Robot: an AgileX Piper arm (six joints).
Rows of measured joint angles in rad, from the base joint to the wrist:
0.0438, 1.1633, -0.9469, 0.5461, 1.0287, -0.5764
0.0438, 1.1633, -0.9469, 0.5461, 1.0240, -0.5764
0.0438, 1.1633, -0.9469, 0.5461, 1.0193, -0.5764
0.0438, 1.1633, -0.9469, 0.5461, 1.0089, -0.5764
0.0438, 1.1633, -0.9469, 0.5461, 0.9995, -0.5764
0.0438, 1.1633, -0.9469, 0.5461, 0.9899, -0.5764
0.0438, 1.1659, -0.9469, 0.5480, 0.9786, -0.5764
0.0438, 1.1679, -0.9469, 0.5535, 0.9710, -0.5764
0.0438, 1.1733, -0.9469, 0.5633, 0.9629, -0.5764
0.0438, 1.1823, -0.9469, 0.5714, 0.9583, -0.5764
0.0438, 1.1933, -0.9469, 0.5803, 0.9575, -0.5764
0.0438, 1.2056, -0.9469, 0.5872, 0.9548, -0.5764
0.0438, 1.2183, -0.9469, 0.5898, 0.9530, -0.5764
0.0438, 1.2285, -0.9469, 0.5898, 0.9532, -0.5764
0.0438, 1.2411, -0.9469, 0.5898, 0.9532, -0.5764
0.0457, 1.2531, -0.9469, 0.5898, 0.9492, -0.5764
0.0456, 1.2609, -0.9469, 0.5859, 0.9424, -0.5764
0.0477, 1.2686, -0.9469, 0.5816, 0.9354, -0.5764
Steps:
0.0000, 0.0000, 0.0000, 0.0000, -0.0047, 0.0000
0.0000, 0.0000, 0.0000, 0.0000, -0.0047, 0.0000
0.0000, 0.0000, 0.0000, 0.0000, -0.0104, 0.0000
0.0000, 0.0000, 0.0000, 0.0000, -0.0094, 0.0000
0.0000, 0.0000, 0.0000, 0.0000, -0.0096, 0.0000
0.0000, 0.0026, 0.0000, 0.0019, -0.0113, 0.0000
0.0000, 0.0020, 0.0000, 0.0055, -0.0076, 0.0000
0.0000, 0.0054, 0.0000, 0.0098, -0.0081, 0.0000
0.0000, 0.0090, 0.0000, 0.0081, -0.0046, 0.0000
0.0000, 0.0110, 0.0000, 0.0089, -0.0008, 0.0000
0.0000, 0.0123, 0.0000, 0.0069, -0.0027, 0.0000
0.0000, 0.0127, 0.0000, 0.0026, -0.0018, 0.0000
0.0000, 0.0102, 0.0000, 0.0000, 0.0002, 0.0000
0.0000, 0.0126, 0.0000, 0.0000, 0.0000, 0.0000
0.0019, 0.0120, 0.0000, 0.0000, -0.0040, 0.0000
-0.0001, 0.0078, 0.0000, -0.0039, -0.0068, 0.0000
0.0021, 0.0077, 0.0000, -0.0043, -0.0070, 0.0000

